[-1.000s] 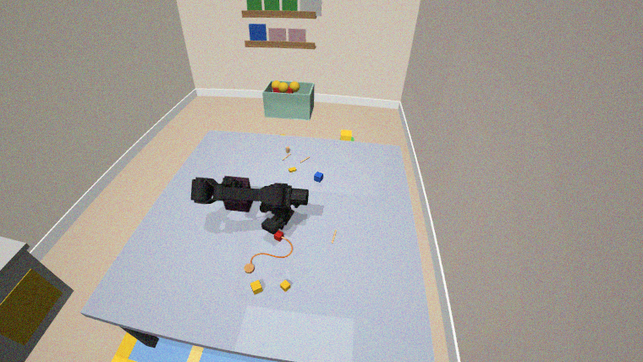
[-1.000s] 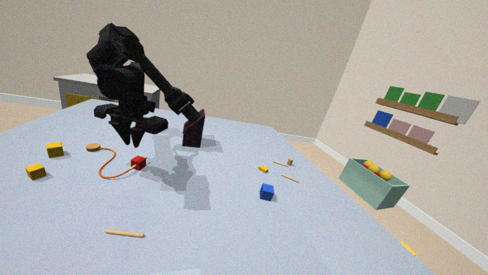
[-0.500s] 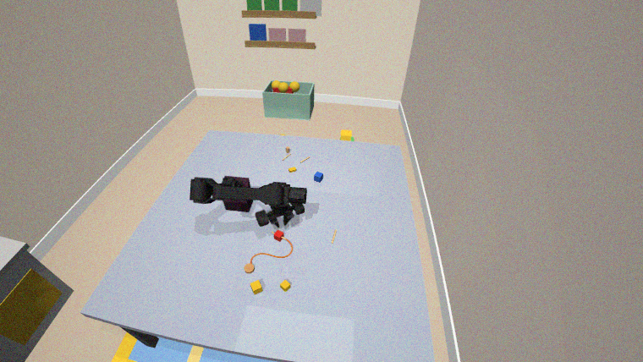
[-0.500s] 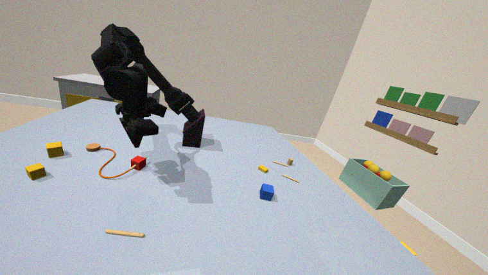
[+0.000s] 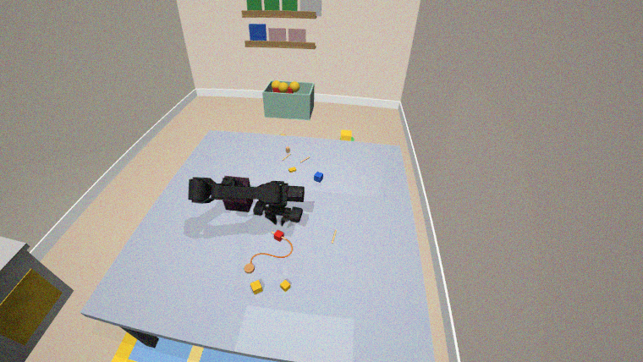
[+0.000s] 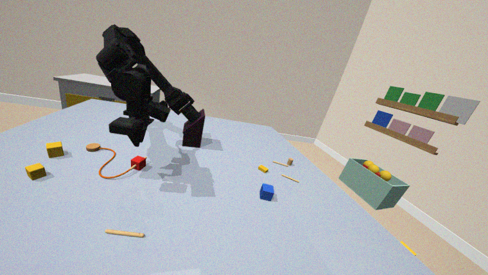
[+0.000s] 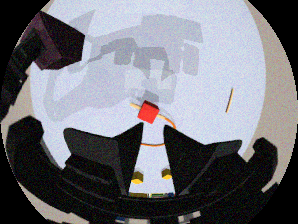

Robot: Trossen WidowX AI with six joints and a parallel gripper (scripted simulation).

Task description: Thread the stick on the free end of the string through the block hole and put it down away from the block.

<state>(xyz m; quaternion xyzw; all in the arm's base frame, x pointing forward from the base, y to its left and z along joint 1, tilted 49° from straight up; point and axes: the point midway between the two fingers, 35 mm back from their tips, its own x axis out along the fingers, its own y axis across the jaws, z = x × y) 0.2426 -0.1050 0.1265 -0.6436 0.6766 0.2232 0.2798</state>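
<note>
The red block is 1 cm behind my gripper tip and 7 cm below it. Also, from my gripper tip: blue cube (12 cm ahead, 40 cm to the left, 7 cm below); then small yellow piece (3 cm behind, 46 cm to the left, 8 cm below); then round wooden button (9 cm behind, 17 cm to the right, 8 cm below).
</note>
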